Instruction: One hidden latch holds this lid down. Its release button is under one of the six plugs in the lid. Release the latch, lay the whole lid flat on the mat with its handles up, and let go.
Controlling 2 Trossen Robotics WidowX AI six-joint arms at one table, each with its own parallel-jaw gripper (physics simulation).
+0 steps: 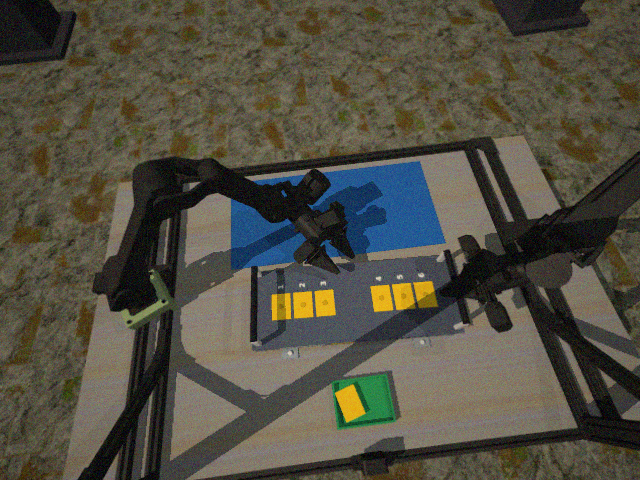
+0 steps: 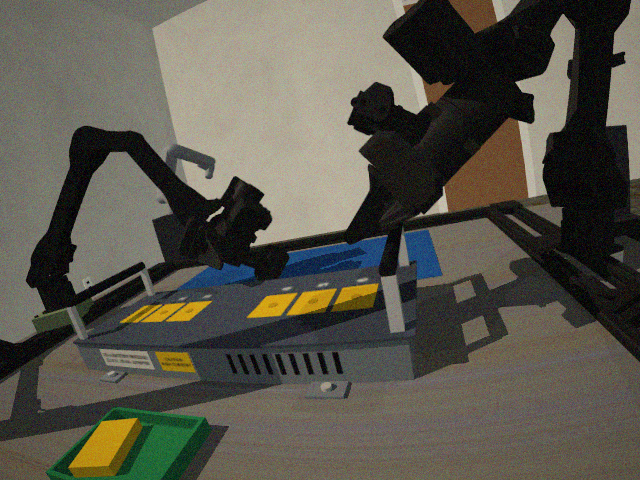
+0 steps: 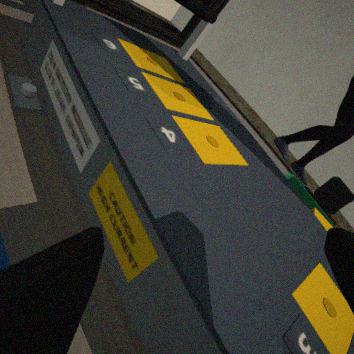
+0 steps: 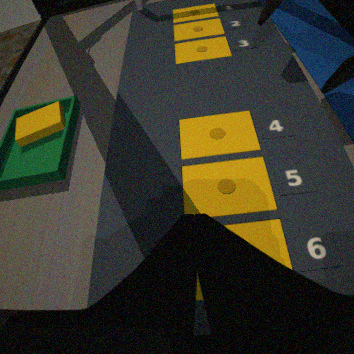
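Where they show: left gripper, fingertip midpoint: (image 1: pixel 346 265) (image 2: pixel 248 275) (image 3: pixel 215 239) (image 4: pixel 293 56); right gripper, fingertip midpoint: (image 1: pixel 440 294) (image 2: pixel 346 241) (image 3: pixel 207 0) (image 4: pixel 193 225); left arm's base, origin of the base link: (image 1: pixel 140 297) (image 2: pixel 61 305); right arm's base, origin of the base link: (image 1: pixel 534 246) (image 2: pixel 588 249).
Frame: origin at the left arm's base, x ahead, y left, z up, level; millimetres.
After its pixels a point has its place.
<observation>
The dark grey lid (image 1: pixel 354 294) @(z -4, x 412, y -275 mm) (image 2: pixel 227 320) @(z -4, x 402, y -323 mm) (image 3: pixel 200 192) @(z -4, x 446, y -251 mm) (image 4: pixel 150 85) @(z -4, x 364, y -327 mm) lies flat on its box, with a black bar handle (image 1: pixel 253 304) @(z 58, x 212, y -184 mm) (image 2: pixel 108 284) @(z 50, x 217, y -188 mm) at one end and another handle (image 1: pixel 456 286) (image 2: pixel 390 258) @(z 57, x 556, y -454 mm) at the other. Yellow plugs numbered 1 to 6 sit flush in it, among them plug 3 (image 1: pixel 325 302) @(z -3, x 346, y -253 mm) (image 4: pixel 202 49) @(z -3, x 347, y -253 mm) and plug 4 (image 1: pixel 381 298) @(z -3, x 456, y -317 mm) (image 3: pixel 211 141) @(z -3, x 458, y -314 mm) (image 4: pixel 218 134) @(z -4, x 460, y -317 mm). No button shows. My left gripper (image 1: pixel 345 264) @(z 9, x 435, y -211 mm) (image 3: pixel 215 239) @(z 9, x 435, y -211 mm) is open and empty above the lid's mat-side edge. My right gripper (image 1: pixel 443 292) @(z 64, x 542, y -386 mm) (image 4: pixel 193 225) @(z 64, x 542, y -386 mm) is shut and empty above the lid near plug 6 and the right handle.
The blue mat (image 1: pixel 403 206) @(z -51, x 682, y -143 mm) (image 2: pixel 423 253) @(z -51, x 731, y -181 mm) lies behind the box. A green tray (image 1: pixel 391 397) @(z -35, x 349, y -490 mm) (image 2: pixel 196 439) @(z -43, x 362, y -466 mm) (image 4: pixel 30 165) @(z -48, x 329, y -477 mm) in front holds a loose yellow block (image 1: pixel 350 403) @(z -36, x 273, y -450 mm) (image 2: pixel 105 446) @(z -36, x 276, y -456 mm) (image 4: pixel 40 122) @(z -36, x 283, y -446 mm). Dark frame rails border the table.
</observation>
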